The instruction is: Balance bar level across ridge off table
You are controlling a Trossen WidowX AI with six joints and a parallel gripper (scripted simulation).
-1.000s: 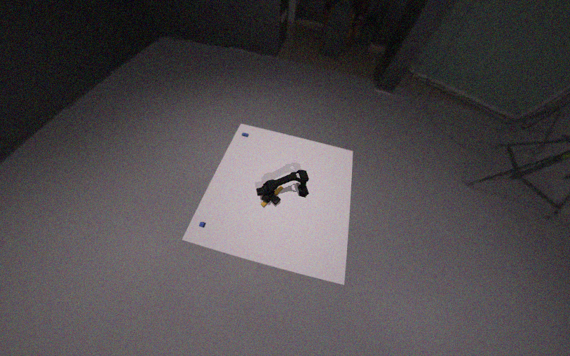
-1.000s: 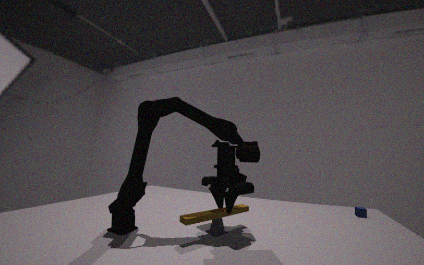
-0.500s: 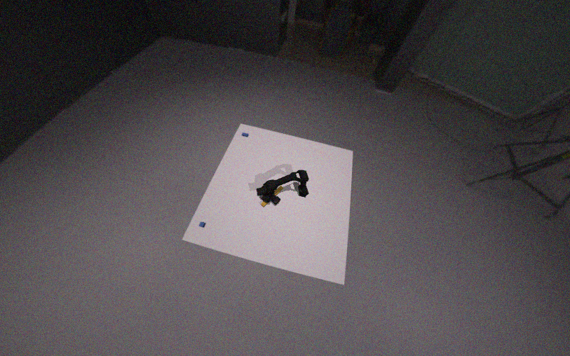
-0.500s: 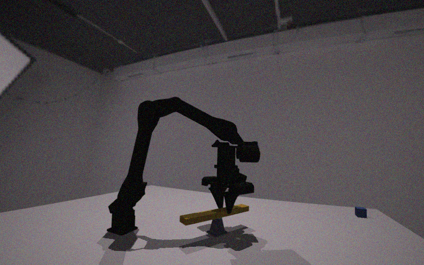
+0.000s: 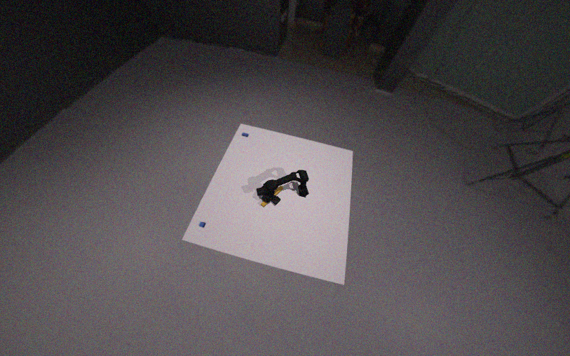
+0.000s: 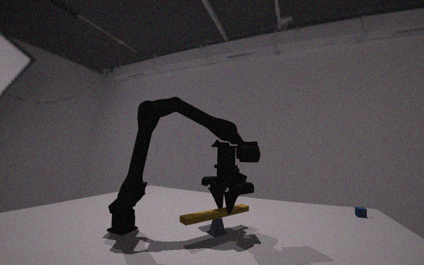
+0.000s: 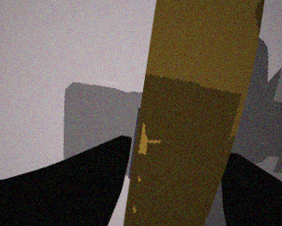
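The yellow bar lies 20 mm to the right of my gripper tip and 10 mm behind it.
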